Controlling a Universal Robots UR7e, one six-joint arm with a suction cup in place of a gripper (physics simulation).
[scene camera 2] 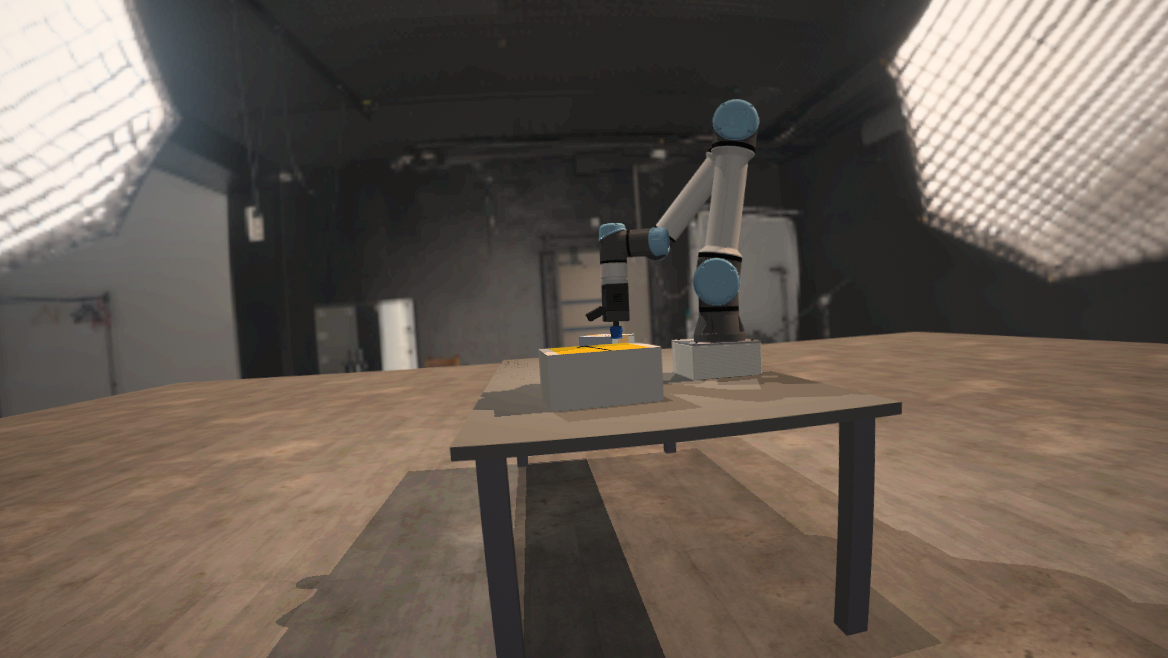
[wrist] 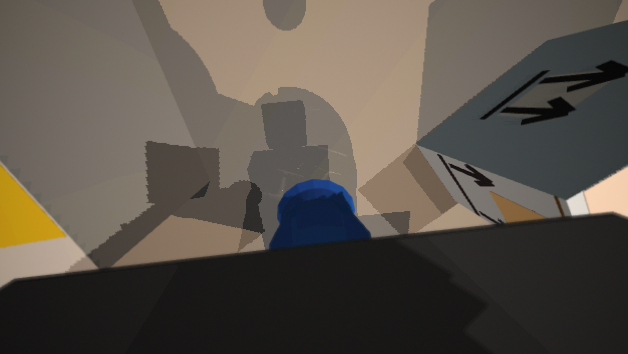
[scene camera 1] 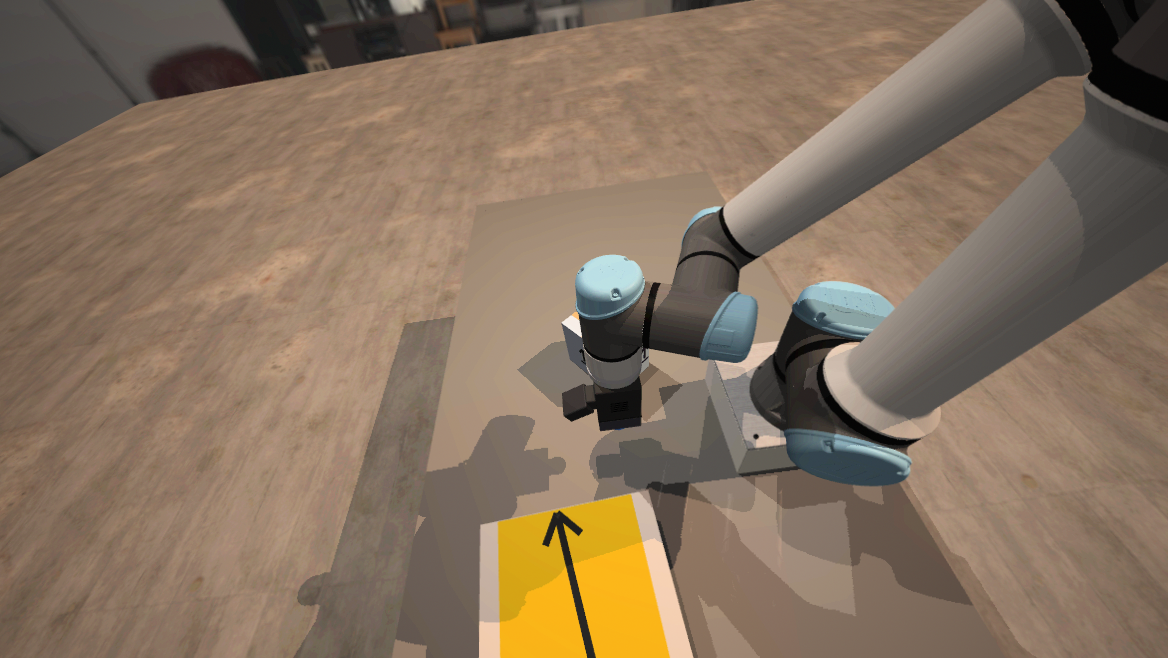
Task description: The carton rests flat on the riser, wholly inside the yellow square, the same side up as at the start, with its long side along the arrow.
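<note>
The white and orange carton (scene camera 1: pixel 571 341) (scene camera 2: pixel 590 340) (wrist: pixel 475 135) stands on the table beyond the riser; its side with black arrows faces the wrist camera. The arm hides part of it in scene camera 1. My gripper, a blue suction cup (scene camera 1: pixel 619 427) (scene camera 2: pixel 616 332) (wrist: pixel 316 200), points down beside the carton, at about its top height, apart from it. The suction is shut on nothing. The riser (scene camera 1: pixel 488 588) (scene camera 2: pixel 600 380) (wrist: pixel 40 265) bears the yellow square (scene camera 1: pixel 523 608) (wrist: pixel 25 215) and a black arrow (scene camera 1: pixel 573 580), with no carton on them.
The arm's pale base block (scene camera 1: pixel 727 416) (scene camera 2: pixel 716 359) stands on the table (scene camera 2: pixel 735 420) to the right of the carton and behind the riser. Shadows of the arm fall across the table and riser.
</note>
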